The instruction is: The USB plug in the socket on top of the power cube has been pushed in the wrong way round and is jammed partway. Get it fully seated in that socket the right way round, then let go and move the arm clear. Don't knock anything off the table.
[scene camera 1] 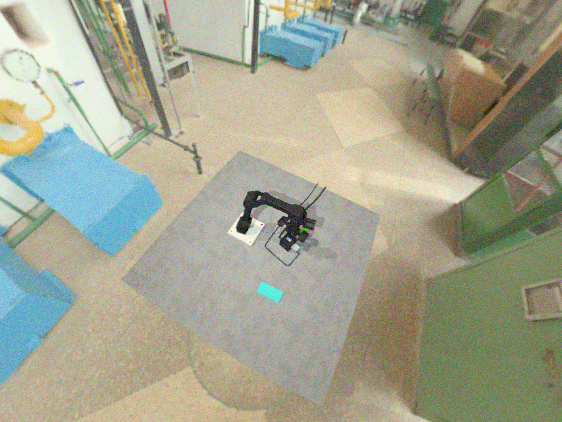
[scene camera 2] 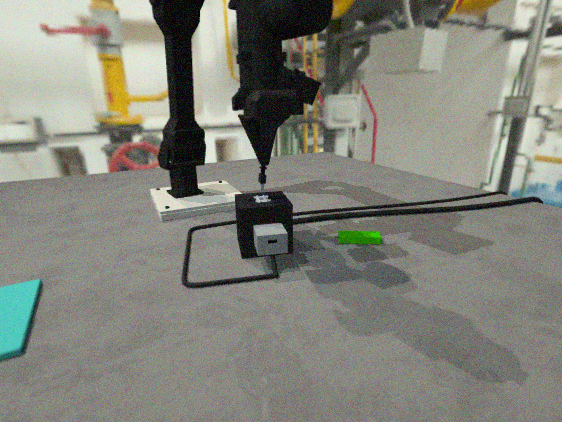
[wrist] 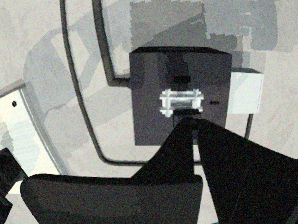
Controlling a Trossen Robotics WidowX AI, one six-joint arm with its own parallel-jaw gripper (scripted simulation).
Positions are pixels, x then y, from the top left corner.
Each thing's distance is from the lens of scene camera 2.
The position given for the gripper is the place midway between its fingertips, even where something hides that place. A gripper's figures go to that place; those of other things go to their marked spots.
gripper (scene camera 2: 264,164): 50 cm
black power cube (scene camera 2: 249,213): 47 cm
